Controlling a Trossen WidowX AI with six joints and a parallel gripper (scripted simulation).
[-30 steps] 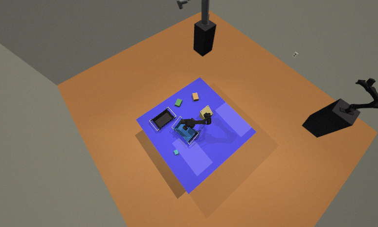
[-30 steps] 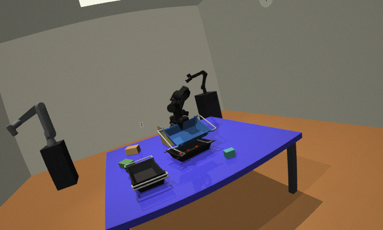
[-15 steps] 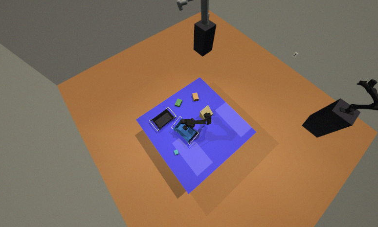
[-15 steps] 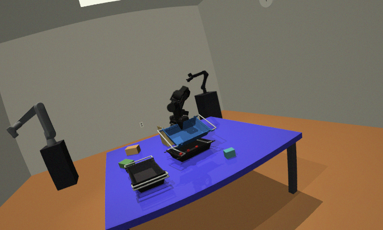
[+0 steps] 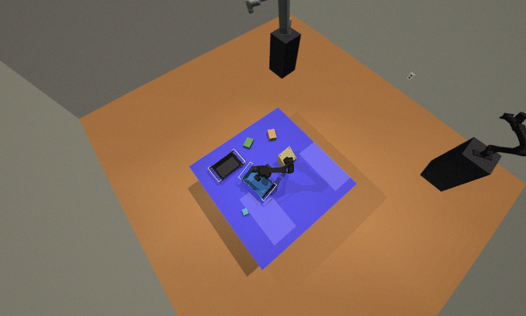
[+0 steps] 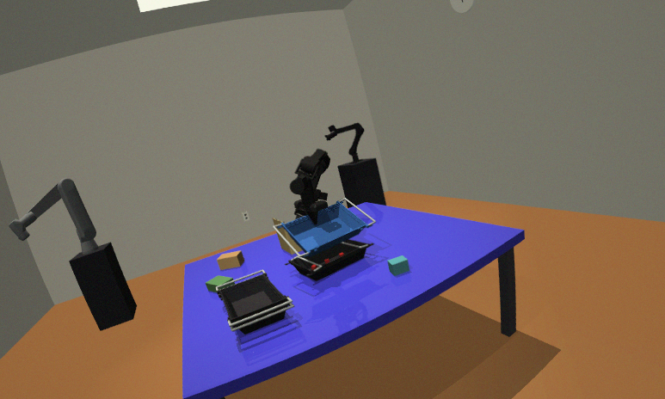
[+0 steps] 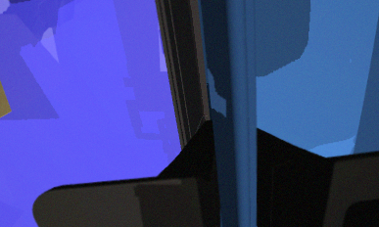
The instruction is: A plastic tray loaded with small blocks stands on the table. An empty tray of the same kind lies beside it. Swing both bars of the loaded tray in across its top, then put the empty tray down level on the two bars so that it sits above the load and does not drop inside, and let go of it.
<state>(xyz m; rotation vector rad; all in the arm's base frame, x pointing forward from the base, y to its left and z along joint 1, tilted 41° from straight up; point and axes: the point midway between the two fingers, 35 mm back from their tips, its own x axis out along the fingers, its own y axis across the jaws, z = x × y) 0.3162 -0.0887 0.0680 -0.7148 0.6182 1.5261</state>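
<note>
My gripper tip is now 80 mm short of the blue tray and 10 mm to the right of it. From my gripper tip the other things lie so: teal block 350 mm ahead, 160 mm below, 130 mm to the left; orange block 450 mm behind, 340 mm to the right, 150 mm below; green block 450 mm to the right, 180 mm behind, 160 mm below.
</note>
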